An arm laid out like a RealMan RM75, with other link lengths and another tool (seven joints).
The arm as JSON. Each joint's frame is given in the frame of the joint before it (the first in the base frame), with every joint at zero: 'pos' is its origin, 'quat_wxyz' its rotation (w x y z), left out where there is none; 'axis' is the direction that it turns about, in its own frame. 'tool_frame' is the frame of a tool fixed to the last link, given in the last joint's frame.
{
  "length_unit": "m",
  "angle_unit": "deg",
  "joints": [
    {
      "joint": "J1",
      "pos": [
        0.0,
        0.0,
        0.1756
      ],
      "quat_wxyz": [
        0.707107,
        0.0,
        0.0,
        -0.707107
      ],
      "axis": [
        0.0,
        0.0,
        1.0
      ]
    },
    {
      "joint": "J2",
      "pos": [
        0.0,
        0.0,
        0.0
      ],
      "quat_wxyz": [
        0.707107,
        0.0,
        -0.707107,
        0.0
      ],
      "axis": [
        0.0,
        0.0,
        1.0
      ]
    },
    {
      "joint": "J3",
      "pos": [
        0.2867,
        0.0,
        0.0
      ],
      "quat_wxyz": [
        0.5,
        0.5,
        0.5,
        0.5
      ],
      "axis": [
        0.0,
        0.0,
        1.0
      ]
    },
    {
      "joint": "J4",
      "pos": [
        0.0,
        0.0,
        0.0
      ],
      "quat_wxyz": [
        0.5,
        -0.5,
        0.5,
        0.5
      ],
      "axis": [
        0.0,
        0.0,
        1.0
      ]
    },
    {
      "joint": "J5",
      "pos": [
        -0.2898,
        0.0,
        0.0
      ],
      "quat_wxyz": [
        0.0,
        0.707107,
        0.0,
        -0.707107
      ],
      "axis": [
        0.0,
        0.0,
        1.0
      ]
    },
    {
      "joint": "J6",
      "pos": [
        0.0,
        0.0,
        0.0
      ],
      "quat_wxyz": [
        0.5,
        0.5,
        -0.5,
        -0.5
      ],
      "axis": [
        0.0,
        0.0,
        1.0
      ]
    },
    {
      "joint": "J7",
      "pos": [
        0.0,
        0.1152,
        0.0
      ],
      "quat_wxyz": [
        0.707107,
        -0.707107,
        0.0,
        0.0
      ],
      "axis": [
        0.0,
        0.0,
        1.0
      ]
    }
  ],
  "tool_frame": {
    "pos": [
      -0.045,
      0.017,
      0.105
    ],
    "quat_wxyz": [
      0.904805,
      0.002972,
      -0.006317,
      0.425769
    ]
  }
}
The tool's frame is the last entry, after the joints.
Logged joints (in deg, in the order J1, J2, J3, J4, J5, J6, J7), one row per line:
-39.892 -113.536 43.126 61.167 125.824 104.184 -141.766
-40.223 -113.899 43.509 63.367 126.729 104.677 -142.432
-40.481 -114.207 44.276 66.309 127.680 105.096 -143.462
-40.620 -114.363 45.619 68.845 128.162 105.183 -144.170
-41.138 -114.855 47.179 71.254 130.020 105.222 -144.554
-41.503 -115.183 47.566 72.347 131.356 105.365 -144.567
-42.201 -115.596 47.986 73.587 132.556 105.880 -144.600
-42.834 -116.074 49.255 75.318 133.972 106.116 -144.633
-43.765 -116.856 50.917 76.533 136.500 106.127 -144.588
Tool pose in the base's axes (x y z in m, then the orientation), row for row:
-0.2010 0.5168 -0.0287 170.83 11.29 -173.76
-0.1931 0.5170 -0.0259 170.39 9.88 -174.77
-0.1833 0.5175 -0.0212 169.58 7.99 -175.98
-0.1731 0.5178 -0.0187 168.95 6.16 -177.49
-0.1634 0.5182 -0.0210 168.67 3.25 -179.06
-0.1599 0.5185 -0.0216 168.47 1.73 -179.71
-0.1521 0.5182 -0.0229 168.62 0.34 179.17
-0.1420 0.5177 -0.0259 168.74 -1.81 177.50
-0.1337 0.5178 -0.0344 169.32 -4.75 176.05
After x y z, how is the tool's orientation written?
As angles about the fixed x, y, z axes (roll, pitch, yaw), in degrees.
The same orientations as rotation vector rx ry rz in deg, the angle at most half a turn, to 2 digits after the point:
-10.51 168.32 14.41
-8.99 169.71 14.94
-7.11 171.52 16.06
-4.70 173.22 16.96
-1.94 175.98 17.50
-0.72 177.40 17.92
1.24 178.69 17.80
-4.15 -177.53 -17.56
-6.70 -174.73 -16.58

